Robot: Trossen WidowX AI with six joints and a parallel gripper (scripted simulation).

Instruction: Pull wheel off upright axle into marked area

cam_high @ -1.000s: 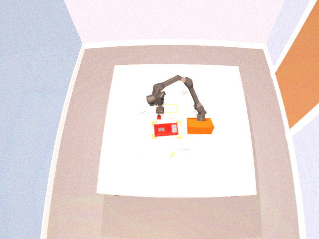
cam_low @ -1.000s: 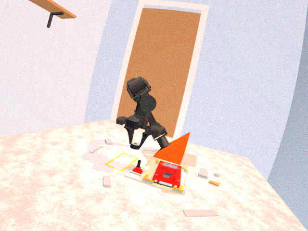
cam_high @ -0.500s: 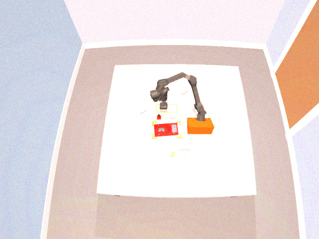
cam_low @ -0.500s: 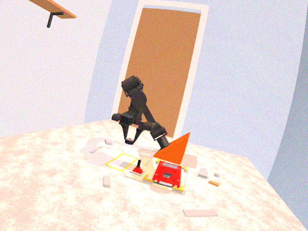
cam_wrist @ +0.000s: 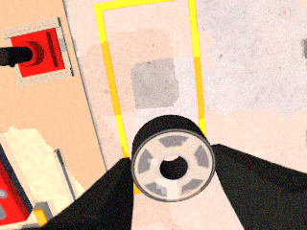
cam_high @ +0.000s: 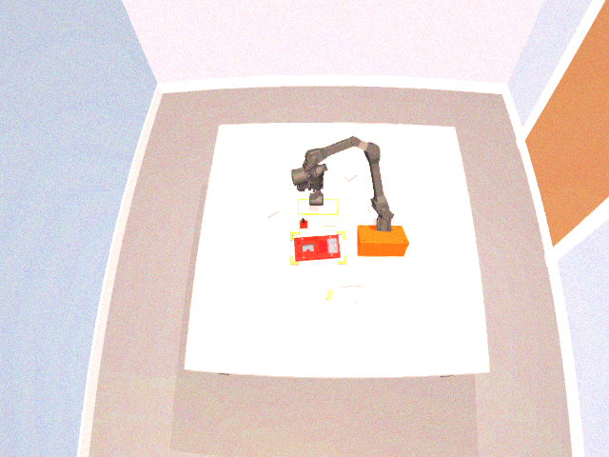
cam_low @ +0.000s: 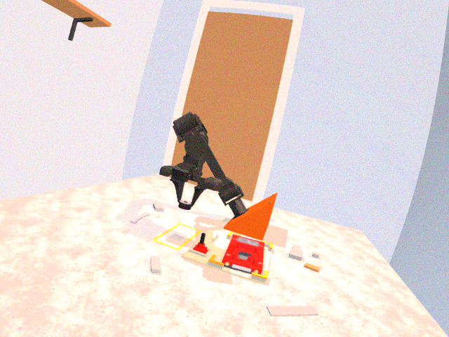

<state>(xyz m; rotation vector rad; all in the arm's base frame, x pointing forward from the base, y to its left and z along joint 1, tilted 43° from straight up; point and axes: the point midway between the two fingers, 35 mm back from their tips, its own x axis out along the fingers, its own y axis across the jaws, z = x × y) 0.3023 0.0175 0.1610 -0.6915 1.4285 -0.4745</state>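
My gripper tip is 50 mm short of the black axle, 100 mm to the right of it and 70 mm above it. From my gripper tip the other things lie so: wheel right at my gripper tip.
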